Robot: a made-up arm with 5 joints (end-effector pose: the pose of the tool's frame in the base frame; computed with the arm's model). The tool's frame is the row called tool. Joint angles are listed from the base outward.
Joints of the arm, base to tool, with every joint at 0 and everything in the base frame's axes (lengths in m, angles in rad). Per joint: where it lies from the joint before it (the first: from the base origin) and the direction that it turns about. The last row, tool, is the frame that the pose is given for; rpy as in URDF.
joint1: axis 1 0 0 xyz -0.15 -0.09 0.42
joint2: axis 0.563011 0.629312 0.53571 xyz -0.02 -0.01 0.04
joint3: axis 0.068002 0.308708 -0.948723 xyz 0.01 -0.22 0
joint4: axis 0 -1 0 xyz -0.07 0.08 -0.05
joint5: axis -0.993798 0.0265 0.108 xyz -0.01 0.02 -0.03
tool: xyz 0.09 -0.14 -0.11 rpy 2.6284 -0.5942 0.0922
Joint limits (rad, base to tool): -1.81..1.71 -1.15..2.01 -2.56..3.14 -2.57..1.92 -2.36..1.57
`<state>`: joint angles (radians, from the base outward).
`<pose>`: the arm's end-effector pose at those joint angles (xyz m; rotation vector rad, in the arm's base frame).
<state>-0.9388 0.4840 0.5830 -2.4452 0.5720</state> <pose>-0.3097 -0.2269 0.6031 1.4188 0.2073 -2.7566</pose>
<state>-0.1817 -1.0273 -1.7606 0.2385 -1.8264</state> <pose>-0.2596 -0.3392 0.2970 -2.5769 -1.2849 -0.2259</pose>
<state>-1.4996 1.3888 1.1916 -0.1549 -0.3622</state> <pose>-0.3512 -0.2407 0.4728 1.2890 -0.9741 -0.6782</pose>
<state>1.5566 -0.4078 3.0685 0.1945 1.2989</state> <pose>-0.2451 -0.2112 0.2250 -0.9700 -0.5854 2.6096</pose>
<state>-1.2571 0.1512 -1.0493 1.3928 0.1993</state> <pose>-0.0715 -0.1082 0.6369 1.4651 1.6172 2.0912</pose>
